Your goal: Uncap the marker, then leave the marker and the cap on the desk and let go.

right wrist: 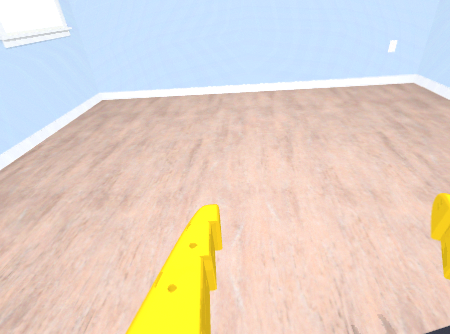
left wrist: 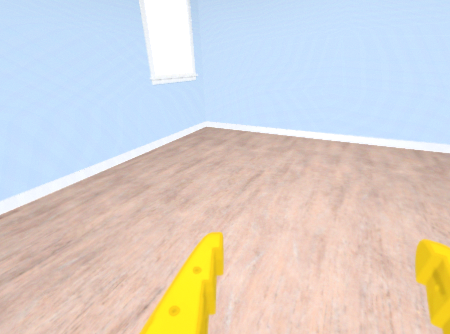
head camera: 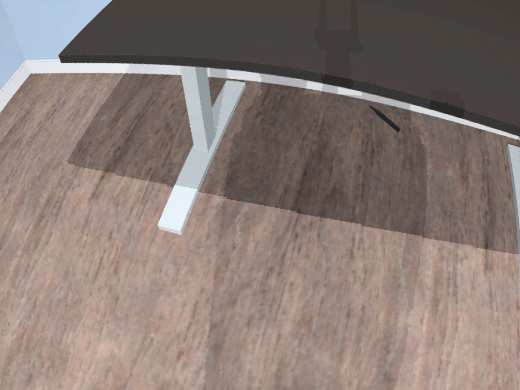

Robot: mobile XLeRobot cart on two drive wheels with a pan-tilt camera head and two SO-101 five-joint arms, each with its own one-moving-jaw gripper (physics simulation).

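Places are measured from the left arm's base along level axes (x left, y back, z up), in millimetres.
Where they show: left hand, its tool point: [left wrist: 222,247]; right hand, its tool point: [right wrist: 220,220].
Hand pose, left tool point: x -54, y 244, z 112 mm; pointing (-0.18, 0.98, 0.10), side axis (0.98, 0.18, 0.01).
Observation:
After its pixels a point has its place.
The dark desk [head camera: 210,30] @[z -55, x -83, y -774 mm] crosses the top of the head view, with its front edge curving down to the right. A slim dark stick-like thing [head camera: 385,118] @[z -759, x -665, y -1199 mm] lies on the floor just in front of the desk edge; I cannot tell whether it is part of the marker. No cap shows in these views. My left gripper [left wrist: 321,239] is open and empty, with floor and walls beyond its jaws. My right gripper [right wrist: 327,201] is open and empty, also facing floor and wall. Neither gripper shows in the head view.
A pale desk leg [head camera: 202,120] @[z -594, x 0, y -1065 mm] with a long foot [head camera: 179,207] stands on the wood floor [head camera: 300,300] @[z -775, x -253, y -522 mm] at the left. Part of another pale leg [head camera: 515,170] shows at the right edge. A white baseboard [left wrist: 320,136] @[z -739, x 642, y 3252 mm] [right wrist: 225,90] @[z -742, x 417, y 3322 mm] runs along the blue walls.

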